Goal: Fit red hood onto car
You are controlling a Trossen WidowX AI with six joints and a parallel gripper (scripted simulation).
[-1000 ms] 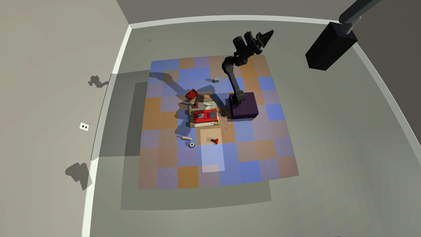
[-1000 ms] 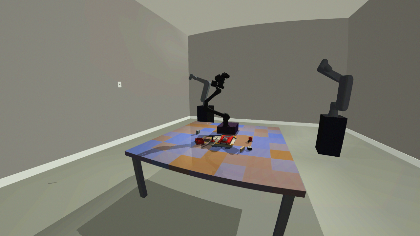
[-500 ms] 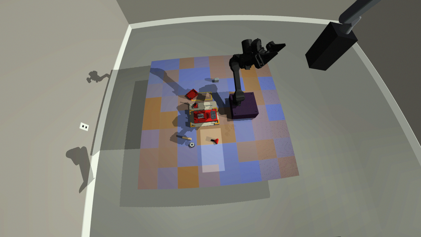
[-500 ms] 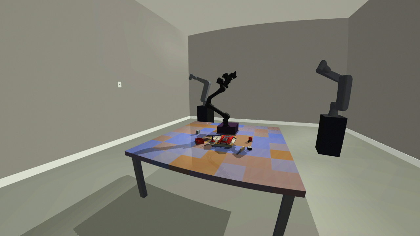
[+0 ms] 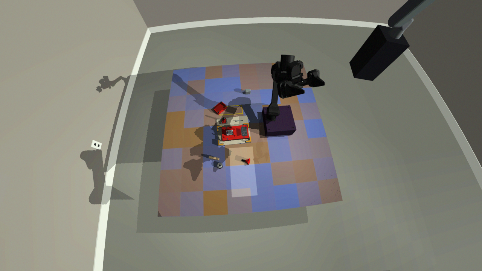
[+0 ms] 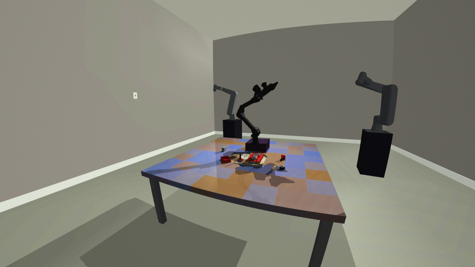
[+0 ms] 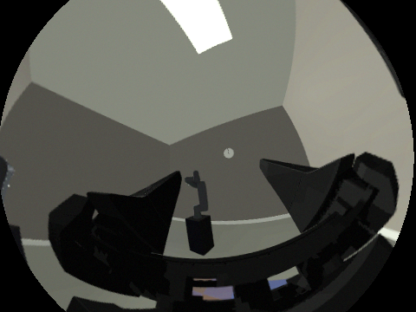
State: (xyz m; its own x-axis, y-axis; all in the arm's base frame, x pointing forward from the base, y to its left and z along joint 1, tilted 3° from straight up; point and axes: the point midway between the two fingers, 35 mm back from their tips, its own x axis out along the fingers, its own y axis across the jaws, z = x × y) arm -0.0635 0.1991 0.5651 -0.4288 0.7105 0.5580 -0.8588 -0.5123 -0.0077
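My gripper tip is now 460 mm short of the red hood, 280 mm to the left of it and 670 mm above it. From my gripper tip the other things lie so: grey engine block: 350 mm ahead, 60 mm to the right, 650 mm below; small wheel: 390 mm ahead, 190 mm to the left, 670 mm below; cream jig: 330 mm ahead, 80 mm to the right, 670 mm below.
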